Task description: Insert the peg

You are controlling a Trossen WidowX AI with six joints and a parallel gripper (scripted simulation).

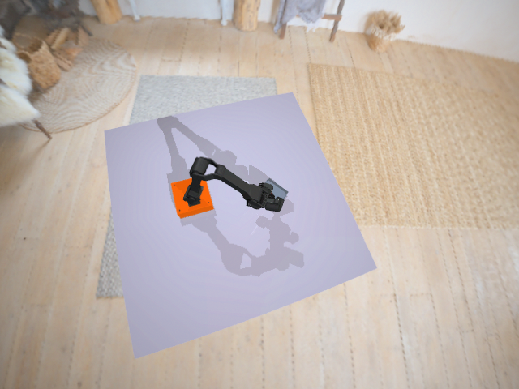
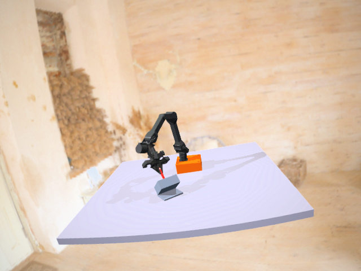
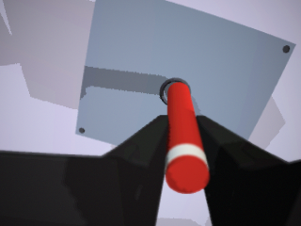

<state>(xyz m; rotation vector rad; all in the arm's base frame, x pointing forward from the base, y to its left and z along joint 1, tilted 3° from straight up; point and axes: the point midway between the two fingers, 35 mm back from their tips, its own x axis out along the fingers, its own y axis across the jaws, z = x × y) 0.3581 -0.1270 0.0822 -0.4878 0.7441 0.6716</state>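
The red peg lies 10 mm behind my gripper tip and 10 mm above it. Also, from my gripper tip: flat foot plate 50 mm ahead, 40 mm to the left, 120 mm below; then sloped panel 40 mm ahead, 30 mm to the left, 60 mm below.
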